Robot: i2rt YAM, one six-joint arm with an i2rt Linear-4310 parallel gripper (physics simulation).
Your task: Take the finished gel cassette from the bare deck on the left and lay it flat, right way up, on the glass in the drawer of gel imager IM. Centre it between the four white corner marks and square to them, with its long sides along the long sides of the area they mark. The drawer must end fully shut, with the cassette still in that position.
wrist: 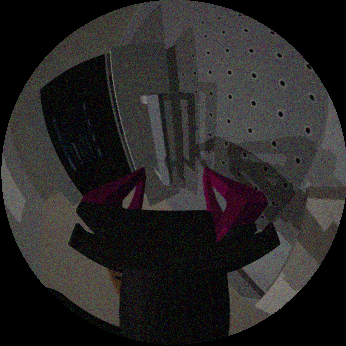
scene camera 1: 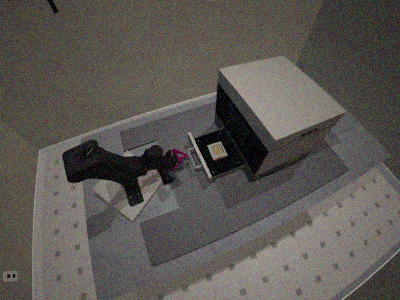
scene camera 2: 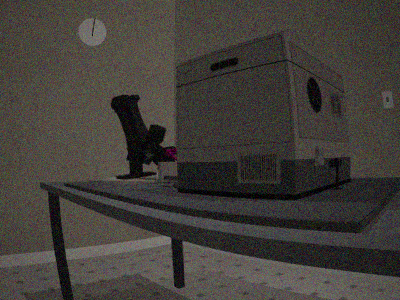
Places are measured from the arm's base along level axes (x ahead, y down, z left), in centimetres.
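Pixels of known places: gripper, fingertip midpoint: (wrist: 173, 171) (scene camera 1: 184, 158); arm's base, origin of the base link: (scene camera 1: 131, 185) (scene camera 2: 136, 176).
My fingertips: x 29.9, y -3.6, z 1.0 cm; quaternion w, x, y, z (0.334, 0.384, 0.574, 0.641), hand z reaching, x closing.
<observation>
Ahead of a thing's pixels: the offset from my fingertips to its middle. "spot": to the spot under its first point.
The gel cassette {dx +17.7, dy +2.0, dz -2.4 cm} (scene camera 1: 217, 150), pale with a yellowish middle, lies flat on the dark bed of the open drawer {spot: dx +6.9, dy -3.2, dz -10.8 cm} (scene camera 1: 206, 167). It looks near the middle and roughly square to the bed; the corner marks are too small to judge against. The drawer stands out of gel imager IM (scene camera 1: 282, 100) (scene camera 2: 230, 112). Its pale handle {spot: dx +3.5, dy -0.5, dz -2.1 cm} (scene camera 1: 192, 158) (wrist: 159, 142) stands out from the drawer front {dx +7.1, dy +0.2, dz -2.1 cm} (wrist: 137, 75). My gripper (scene camera 1: 184, 155) (wrist: 173, 171) is open and empty, its magenta fingers just in front of the handle. In the wrist view the handle shows ahead, between the fingertips.
The arm's pale base plate (scene camera 1: 132, 212) is at the left of the deck. Darker grey mat areas {spot: dx -26.9, dy +5.5, dz -34.7 cm} (scene camera 1: 160, 250) lie along the near side and under the imager. The imager's tall body stands directly behind the drawer.
</observation>
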